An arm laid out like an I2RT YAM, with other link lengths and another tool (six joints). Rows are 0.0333 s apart.
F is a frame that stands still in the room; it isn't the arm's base.
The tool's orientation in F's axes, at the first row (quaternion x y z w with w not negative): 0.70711 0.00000 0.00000 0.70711
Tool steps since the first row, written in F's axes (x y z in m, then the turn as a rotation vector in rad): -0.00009 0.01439 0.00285 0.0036 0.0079 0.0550; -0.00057 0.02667 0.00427 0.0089 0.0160 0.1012; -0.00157 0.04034 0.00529 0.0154 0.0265 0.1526; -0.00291 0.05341 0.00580 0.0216 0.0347 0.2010; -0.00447 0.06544 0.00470 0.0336 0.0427 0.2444
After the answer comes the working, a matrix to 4 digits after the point.
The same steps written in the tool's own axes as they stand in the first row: -0.00009 0.00285 -0.01439 0.0036 0.0550 -0.0079; -0.00057 0.00427 -0.02667 0.0089 0.1012 -0.0160; -0.00157 0.00529 -0.04034 0.0154 0.1526 -0.0265; -0.00291 0.00580 -0.05341 0.0216 0.2010 -0.0347; -0.00447 0.00470 -0.06544 0.0336 0.2444 -0.0427
The tool's axes in the first row as the columns of a matrix, in F's axes (rounded; the answer above uses it unrounded):
1.0000 0.0000 0.0000
0.0000 0.0000 -1.0000
0.0000 1.0000 0.0000

